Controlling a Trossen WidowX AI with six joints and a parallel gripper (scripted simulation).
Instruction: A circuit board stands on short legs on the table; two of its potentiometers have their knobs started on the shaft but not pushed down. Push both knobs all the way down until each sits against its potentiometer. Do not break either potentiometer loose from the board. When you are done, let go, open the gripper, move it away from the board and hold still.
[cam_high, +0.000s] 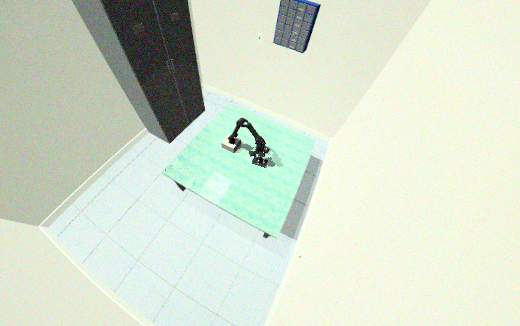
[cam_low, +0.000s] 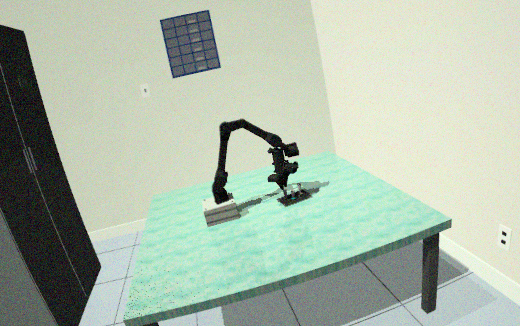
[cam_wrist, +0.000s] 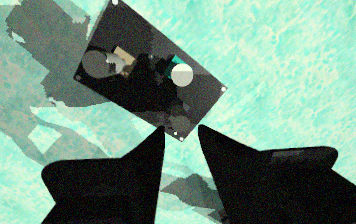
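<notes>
Right now the grey round knob is 30 mm ahead of my gripper tip, 40 mm to the right of it and 30 mm below it. Also, from my gripper tip: teal potentiometer (30 mm ahead, 40 mm to the right, 40 mm below).
</notes>
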